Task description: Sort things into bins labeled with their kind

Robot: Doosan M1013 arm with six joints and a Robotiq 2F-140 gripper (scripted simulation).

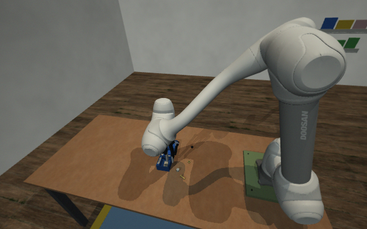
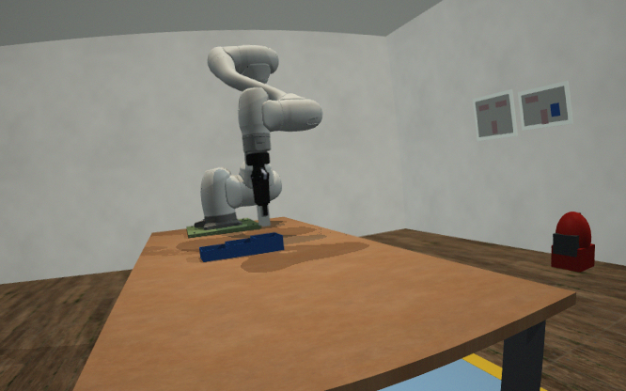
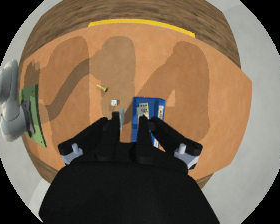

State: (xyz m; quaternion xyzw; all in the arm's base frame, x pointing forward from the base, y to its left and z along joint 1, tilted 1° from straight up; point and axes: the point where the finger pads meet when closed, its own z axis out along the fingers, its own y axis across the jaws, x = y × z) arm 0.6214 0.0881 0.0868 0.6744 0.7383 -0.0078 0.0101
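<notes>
The white flat part lies 9 cm below my hand, 4 cm ahead of it and 1 cm to the right of it. The rest, counted from my hand: brass bolt (10 cm below, 9 cm behind, 5 cm to the left); long blue bin (9 cm to the right, 8 cm below, 5 cm ahead); brass nut (10 cm below, 10 cm behind, 7 cm to the right).
</notes>
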